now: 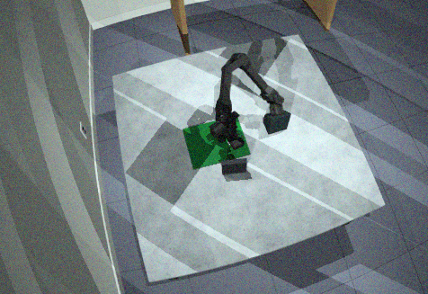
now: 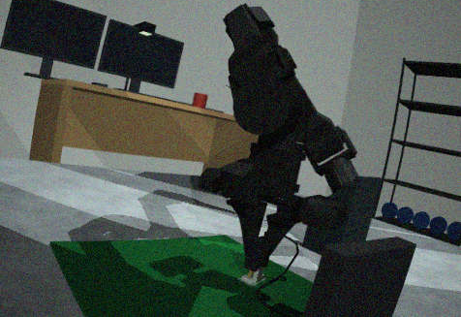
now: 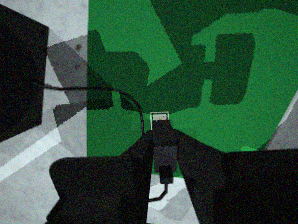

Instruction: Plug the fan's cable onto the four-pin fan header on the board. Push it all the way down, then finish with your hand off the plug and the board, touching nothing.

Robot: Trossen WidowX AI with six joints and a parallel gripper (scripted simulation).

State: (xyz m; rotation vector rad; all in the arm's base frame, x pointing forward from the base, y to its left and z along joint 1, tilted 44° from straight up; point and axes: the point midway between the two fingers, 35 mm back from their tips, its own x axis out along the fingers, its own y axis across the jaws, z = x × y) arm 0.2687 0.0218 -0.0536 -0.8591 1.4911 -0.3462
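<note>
Now: the fan header 10 mm behind my gripper tip and 40 mm below it. The rest, counted from my gripper tip: dark fan plug (10 mm behind, 10 mm above); black fan (10 mm ahead, 150 mm to the left, 20 mm above); green board (70 mm ahead, 20 mm to the right, 50 mm below).
</note>
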